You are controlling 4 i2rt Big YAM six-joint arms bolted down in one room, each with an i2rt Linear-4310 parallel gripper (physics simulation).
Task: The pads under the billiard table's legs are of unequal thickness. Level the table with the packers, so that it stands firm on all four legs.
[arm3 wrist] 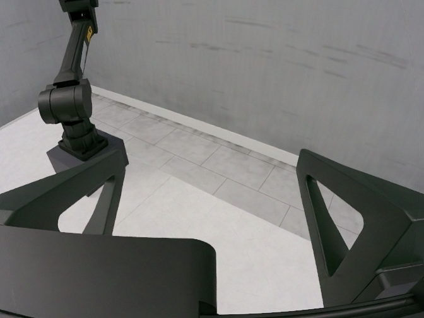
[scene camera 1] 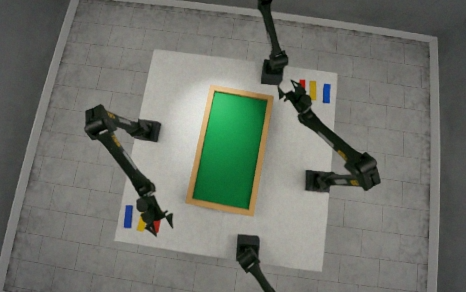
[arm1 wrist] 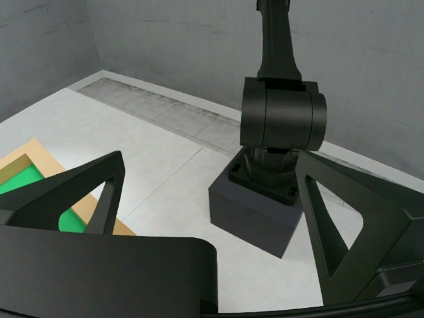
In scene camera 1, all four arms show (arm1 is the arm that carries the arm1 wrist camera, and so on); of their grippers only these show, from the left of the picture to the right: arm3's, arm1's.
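Observation:
The billiard table [arm1 wrist: 42, 156] [scene camera 1: 202, 135] has a green top and a wooden rim; its legs and pads are hidden. At the upper right in the scene view lie a red packer [scene camera 1: 302, 82], a yellow packer [scene camera 1: 313, 90] and a blue packer [scene camera 1: 326, 93]. At the lower left lie another blue packer [scene camera 1: 128, 216], yellow packer [scene camera 1: 141, 224] and red packer [scene camera 1: 157, 225]. Arm1's gripper [arm1 wrist: 210, 152] [scene camera 1: 286, 86] is open and empty, left of the upper red packer. Arm3's gripper [arm3 wrist: 211, 151] [scene camera 1: 163, 227] is open and empty, over or beside the lower red packer, partly covering it.
One arm's dark base block [arm1 wrist: 250, 215] [scene camera 1: 271, 75] stands above the table in the scene view, close to arm1's gripper. Another base block [arm3 wrist: 112, 145] [scene camera 1: 247, 244] stands below the table. Grey walls [arm1 wrist: 175, 50] [arm3 wrist: 200, 60] surround the tiled floor [scene camera 1: 400, 150].

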